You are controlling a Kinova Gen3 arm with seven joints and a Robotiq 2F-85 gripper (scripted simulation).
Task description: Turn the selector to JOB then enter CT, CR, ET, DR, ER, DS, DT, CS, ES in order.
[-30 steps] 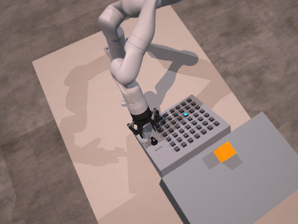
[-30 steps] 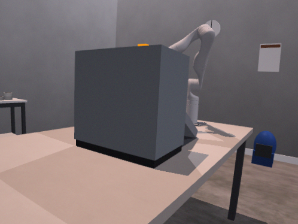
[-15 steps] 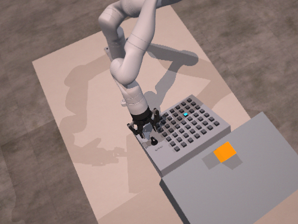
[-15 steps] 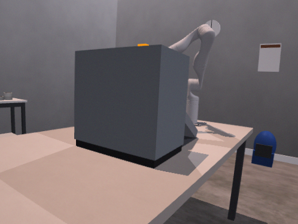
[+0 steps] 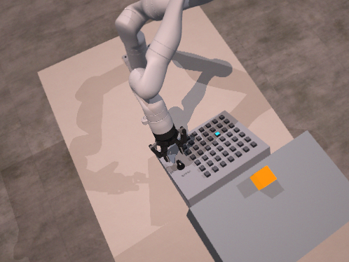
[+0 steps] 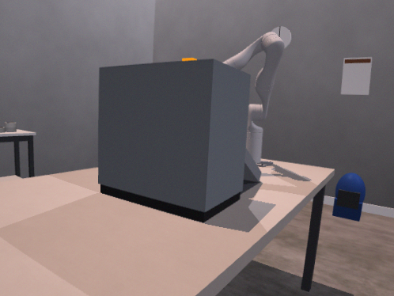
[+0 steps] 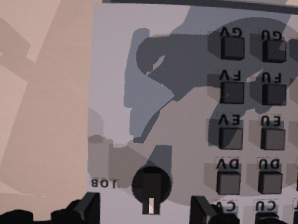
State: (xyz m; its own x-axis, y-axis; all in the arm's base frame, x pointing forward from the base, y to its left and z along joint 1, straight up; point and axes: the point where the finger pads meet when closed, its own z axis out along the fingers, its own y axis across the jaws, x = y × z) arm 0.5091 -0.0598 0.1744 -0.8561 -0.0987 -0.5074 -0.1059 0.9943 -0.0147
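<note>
My hand is 4 cm short of the black selector knob, 1 cm to the right of it and 5 cm above it. From my hand the other things lie so: sloped keypad panel: 5 cm ahead, 12 cm to the left, 10 cm below.
</note>
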